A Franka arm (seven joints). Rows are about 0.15 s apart.
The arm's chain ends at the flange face. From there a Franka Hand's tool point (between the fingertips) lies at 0.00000 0.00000 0.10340 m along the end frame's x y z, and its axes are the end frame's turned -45 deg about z.
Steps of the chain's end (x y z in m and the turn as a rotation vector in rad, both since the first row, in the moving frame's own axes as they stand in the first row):
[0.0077 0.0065 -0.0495 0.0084 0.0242 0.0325]
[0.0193 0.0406 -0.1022 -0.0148 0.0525 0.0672]
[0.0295 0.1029 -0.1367 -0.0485 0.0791 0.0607]
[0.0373 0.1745 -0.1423 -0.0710 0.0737 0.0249]
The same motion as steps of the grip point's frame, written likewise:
[0.0032 0.0112 -0.0495 -0.0112 0.0231 0.0325]
[-0.0125 0.0474 -0.1024 -0.0476 0.0267 0.0672]
[-0.0500 0.1030 -0.1371 -0.0902 0.0216 0.0607]
[-0.0969 0.1603 -0.1428 -0.1023 0.0019 0.0249]

